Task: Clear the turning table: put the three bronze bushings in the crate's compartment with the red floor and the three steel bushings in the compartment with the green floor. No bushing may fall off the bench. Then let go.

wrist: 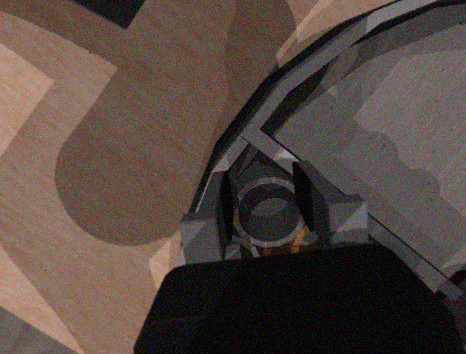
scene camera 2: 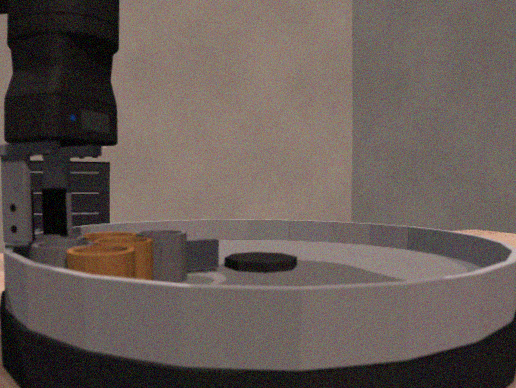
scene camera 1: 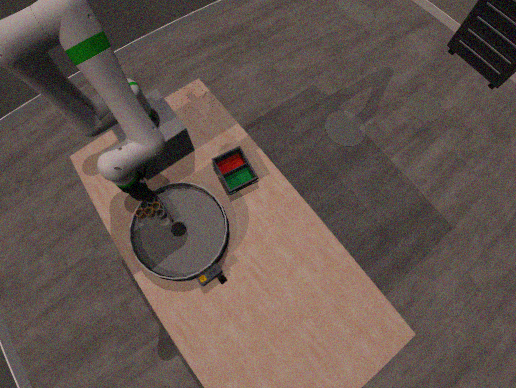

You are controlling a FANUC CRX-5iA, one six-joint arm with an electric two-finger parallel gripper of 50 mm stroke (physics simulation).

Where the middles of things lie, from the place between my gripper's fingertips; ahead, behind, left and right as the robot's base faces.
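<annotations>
Position of my gripper relative to the crate [scene camera 1: 233, 166]: 60 mm above it, 370 mm to the right of it, 120 mm short of it.
</annotations>
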